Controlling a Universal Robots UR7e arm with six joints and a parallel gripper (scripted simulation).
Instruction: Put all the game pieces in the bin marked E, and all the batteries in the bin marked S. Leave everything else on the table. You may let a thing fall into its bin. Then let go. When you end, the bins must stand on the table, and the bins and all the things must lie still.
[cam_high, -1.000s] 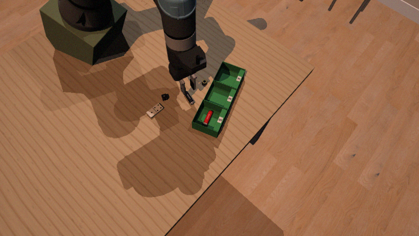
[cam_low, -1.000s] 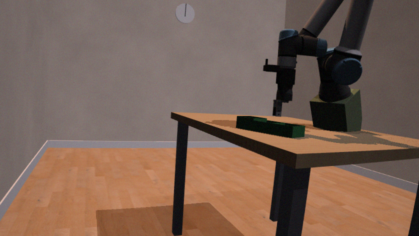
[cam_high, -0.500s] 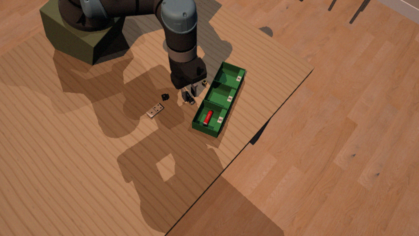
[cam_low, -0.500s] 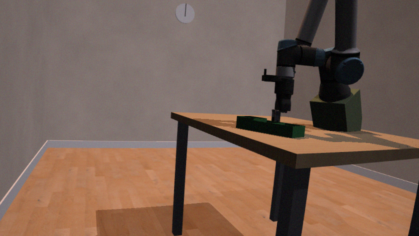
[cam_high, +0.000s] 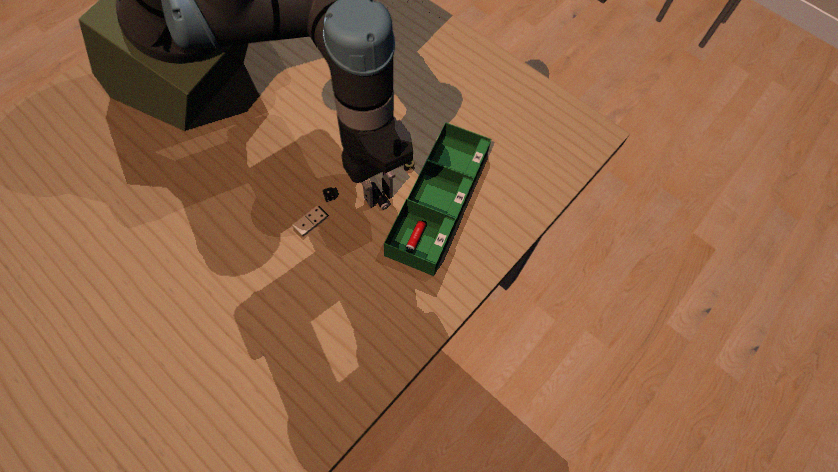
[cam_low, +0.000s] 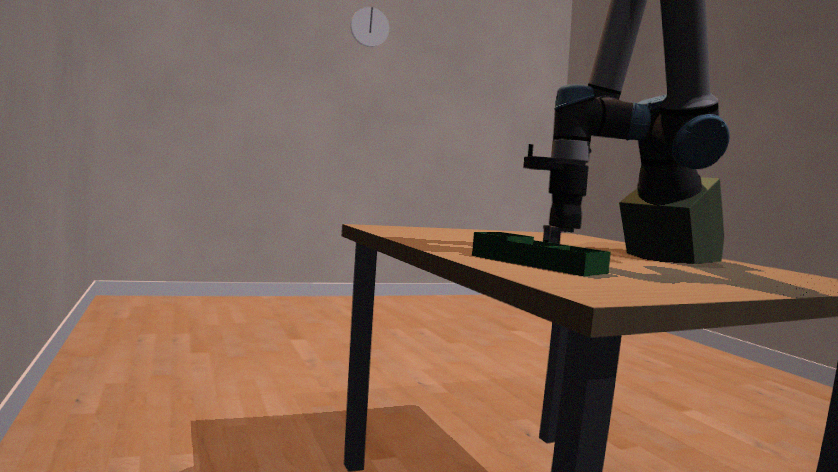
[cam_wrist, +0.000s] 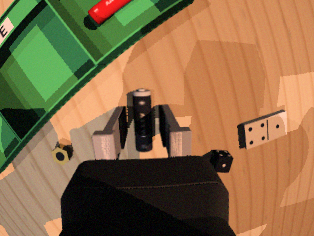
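Now: hand 10 mm above the black battery. Round my hand: red battery (100 mm ahead, 10 mm to the right, 10 mm below); brass nut (80 mm to the left, 20 mm below, 10 mm behind); black die (60 mm behind, 50 mm to the right, 10 mm below).
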